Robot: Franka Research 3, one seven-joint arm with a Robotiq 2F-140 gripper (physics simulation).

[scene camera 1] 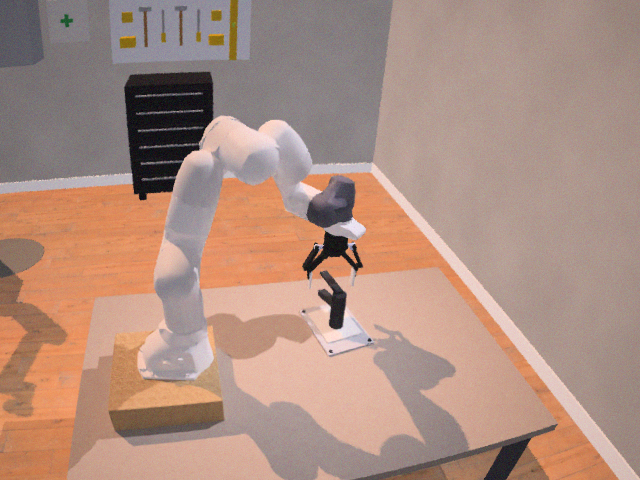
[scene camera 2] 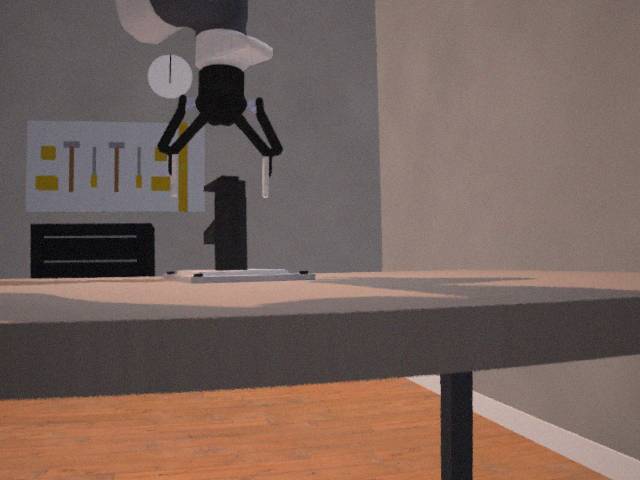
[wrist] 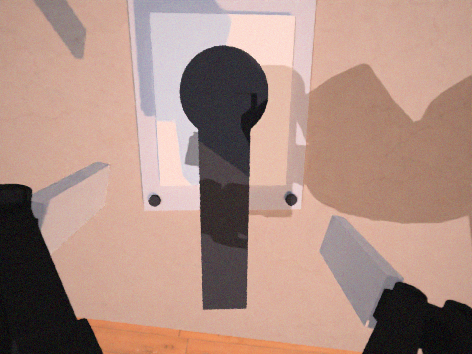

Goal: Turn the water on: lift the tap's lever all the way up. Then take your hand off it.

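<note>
The black tap stands upright on a white plate. Its lever runs from the top of the post toward the back of the table, above and roughly in line with the short spout. The lever looks about level; its exact tilt is hard to tell. My gripper is open and points down over the lever. Its fingertips are on either side of the lever, about at its height in scene camera 2, with gaps on both sides.
The arm stands on a wooden block at the left of the table. The table's back edge passes behind the tap. A black drawer cabinet stands on the floor by the back wall, and a wall rises at the right.
</note>
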